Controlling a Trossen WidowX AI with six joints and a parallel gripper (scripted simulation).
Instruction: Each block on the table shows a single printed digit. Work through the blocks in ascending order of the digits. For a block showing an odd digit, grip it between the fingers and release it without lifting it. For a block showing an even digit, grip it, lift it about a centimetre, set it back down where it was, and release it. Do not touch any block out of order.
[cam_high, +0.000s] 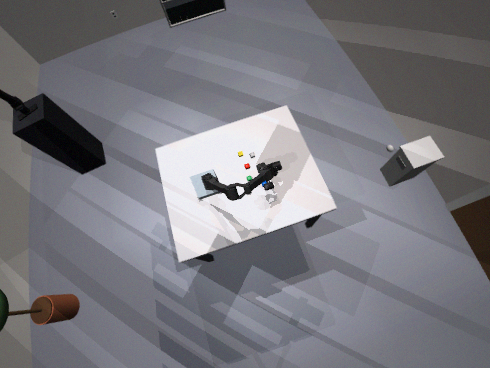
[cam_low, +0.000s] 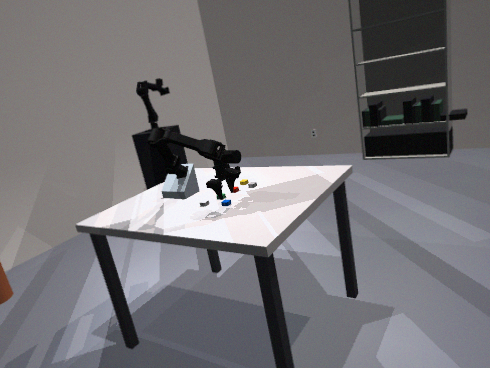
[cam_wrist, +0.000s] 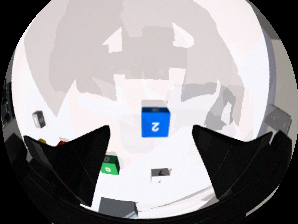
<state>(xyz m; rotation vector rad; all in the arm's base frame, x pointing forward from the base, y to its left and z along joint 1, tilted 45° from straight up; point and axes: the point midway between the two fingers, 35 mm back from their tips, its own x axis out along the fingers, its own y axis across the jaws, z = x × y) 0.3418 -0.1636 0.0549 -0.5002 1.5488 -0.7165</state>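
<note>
Now: gripper tip 10 mm past the blue block and 30 mm above it. Round my gripper tip: green block 90 mm behind, 80 mm to the left, 30 mm below; red block 60 mm behind, 170 mm to the left, 30 mm below; grey block 10 mm ahead, 240 mm to the left, 30 mm below.
</note>
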